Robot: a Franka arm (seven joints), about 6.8 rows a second.
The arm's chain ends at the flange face. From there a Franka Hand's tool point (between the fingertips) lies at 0.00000 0.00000 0.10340 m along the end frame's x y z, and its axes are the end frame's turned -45 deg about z.
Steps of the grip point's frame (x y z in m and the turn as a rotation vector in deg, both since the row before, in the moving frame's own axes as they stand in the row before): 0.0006, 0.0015, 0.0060, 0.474, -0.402, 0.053; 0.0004, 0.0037, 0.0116, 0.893, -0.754, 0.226; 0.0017, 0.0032, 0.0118, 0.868, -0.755, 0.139; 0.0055, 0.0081, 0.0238, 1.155, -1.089, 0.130; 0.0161, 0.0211, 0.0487, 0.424, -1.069, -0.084
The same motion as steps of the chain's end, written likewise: 0.0026, 0.0007, 0.0060, 0.051, -0.619, 0.053; 0.0050, 0.0025, 0.0116, 0.098, -1.165, 0.226; 0.0055, 0.0012, 0.0118, 0.080, -1.148, 0.139; 0.0125, 0.0019, 0.0238, 0.047, -1.587, 0.130; 0.0282, 0.0027, 0.0487, -0.456, -1.056, -0.084
